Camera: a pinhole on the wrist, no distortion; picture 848 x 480 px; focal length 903.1 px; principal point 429.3 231.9 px. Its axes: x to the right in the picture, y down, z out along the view. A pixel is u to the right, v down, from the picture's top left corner.
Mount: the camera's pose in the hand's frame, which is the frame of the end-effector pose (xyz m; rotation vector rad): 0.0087 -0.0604 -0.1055 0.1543 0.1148 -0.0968
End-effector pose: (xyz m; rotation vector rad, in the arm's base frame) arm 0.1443 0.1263 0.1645 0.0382 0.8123 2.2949
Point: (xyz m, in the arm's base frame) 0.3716 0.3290 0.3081
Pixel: 151.7 92.2
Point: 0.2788 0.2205 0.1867
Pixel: 98.8 76.2
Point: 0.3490 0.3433 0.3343
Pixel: 202.3 156.2
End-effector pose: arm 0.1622 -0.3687 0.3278 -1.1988 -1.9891 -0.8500
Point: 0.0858 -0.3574 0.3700
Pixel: 796.8 437.7
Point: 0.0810 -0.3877 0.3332
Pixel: 471.9 214.3
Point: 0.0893 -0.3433 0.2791
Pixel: 274.2 331.3
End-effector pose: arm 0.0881 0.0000 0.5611 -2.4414 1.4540 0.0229
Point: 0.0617 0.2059 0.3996
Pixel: outside the picture
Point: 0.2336 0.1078 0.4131
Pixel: 324.9 135.3
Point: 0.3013 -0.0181 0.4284
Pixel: 776.0 136.4
